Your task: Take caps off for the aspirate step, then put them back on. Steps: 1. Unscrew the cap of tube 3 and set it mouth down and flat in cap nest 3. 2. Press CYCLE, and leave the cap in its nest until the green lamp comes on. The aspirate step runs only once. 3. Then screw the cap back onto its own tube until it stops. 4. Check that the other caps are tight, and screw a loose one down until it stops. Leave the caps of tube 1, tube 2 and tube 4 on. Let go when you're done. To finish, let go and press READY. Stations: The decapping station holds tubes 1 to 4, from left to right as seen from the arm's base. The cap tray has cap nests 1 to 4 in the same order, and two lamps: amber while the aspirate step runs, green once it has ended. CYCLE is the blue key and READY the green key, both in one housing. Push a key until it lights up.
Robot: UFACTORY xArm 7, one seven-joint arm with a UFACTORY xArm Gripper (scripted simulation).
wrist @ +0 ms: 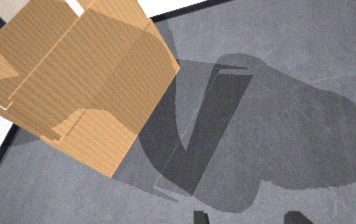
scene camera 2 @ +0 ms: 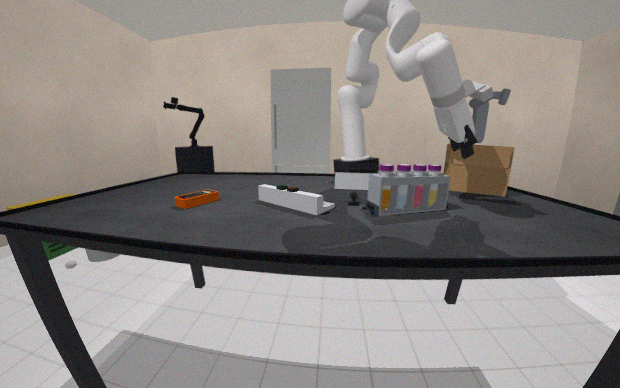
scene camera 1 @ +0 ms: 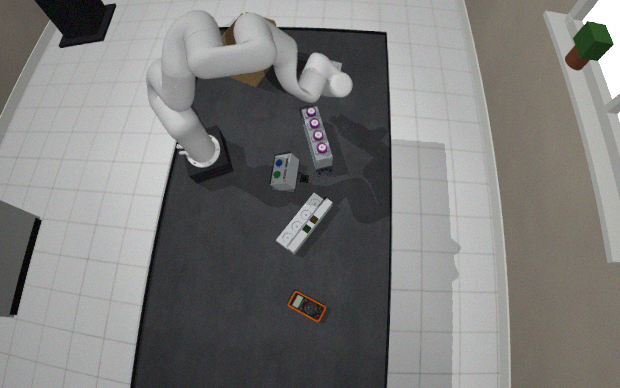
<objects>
The same spot on a key housing: [scene camera 1: 289, 170] is [scene camera 2: 351, 174].
</objects>
